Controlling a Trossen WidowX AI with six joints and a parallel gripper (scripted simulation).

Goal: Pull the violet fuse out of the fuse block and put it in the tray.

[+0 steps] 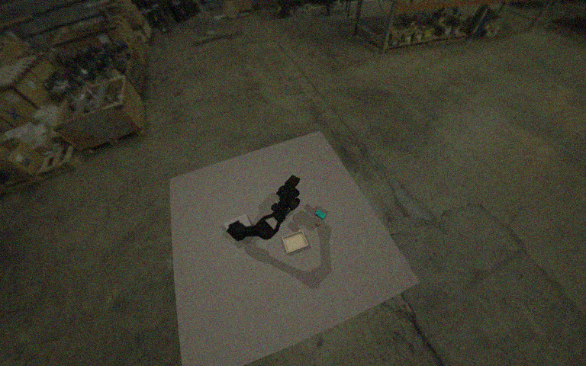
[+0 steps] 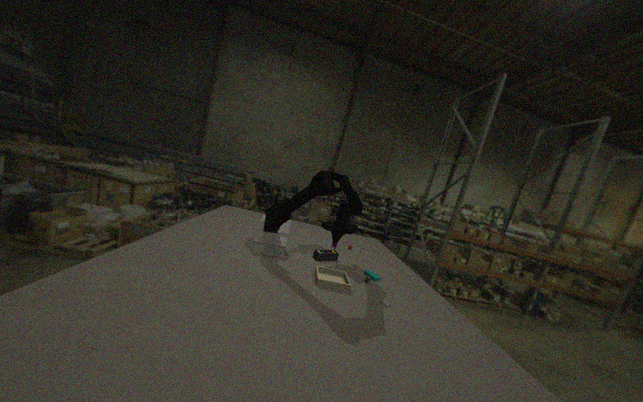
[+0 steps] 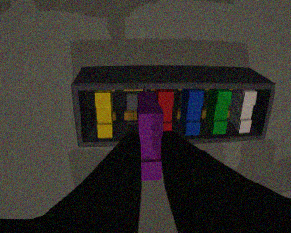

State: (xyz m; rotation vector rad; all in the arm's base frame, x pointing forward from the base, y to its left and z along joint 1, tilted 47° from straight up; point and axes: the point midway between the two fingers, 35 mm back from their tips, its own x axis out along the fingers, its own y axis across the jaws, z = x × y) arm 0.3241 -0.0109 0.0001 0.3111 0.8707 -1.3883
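My gripper tip is 50 mm past the cream tray, 200 mm to the left of it and 90 mm above it. Also, from my gripper tip: yellow fuse: 20 mm ahead, 20 mm to the left, 70 mm below; violet fuse: 10 mm below; red fuse: 20 mm behind, 10 mm to the left, 70 mm below.
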